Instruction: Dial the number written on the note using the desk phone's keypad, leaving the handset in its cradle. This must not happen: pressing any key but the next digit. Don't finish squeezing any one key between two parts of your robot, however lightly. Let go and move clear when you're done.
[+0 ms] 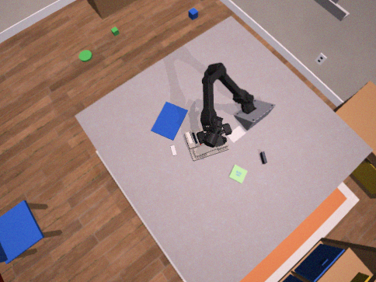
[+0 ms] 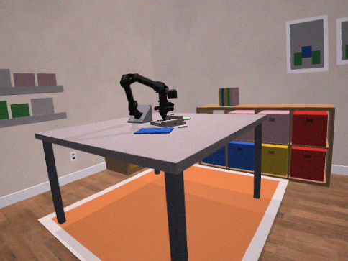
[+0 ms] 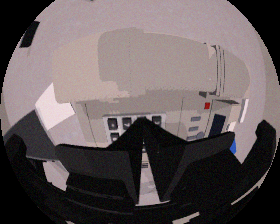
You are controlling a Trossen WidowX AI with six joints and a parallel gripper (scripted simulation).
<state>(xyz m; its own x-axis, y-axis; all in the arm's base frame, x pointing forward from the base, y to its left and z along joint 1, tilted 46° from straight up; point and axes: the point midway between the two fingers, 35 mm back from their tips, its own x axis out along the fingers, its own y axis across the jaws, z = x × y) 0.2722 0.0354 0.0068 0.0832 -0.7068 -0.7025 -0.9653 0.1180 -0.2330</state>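
The beige desk phone is 4 cm ahead of my hand, 1 cm to the right of it and 4 cm below it. From my hand the other things lie so: white card 14 cm behind, 5 cm to the left, 6 cm below; then white block 23 cm ahead, 6 cm to the right, 6 cm below; then handset 4 cm ahead, 5 cm to the left, 2 cm below.
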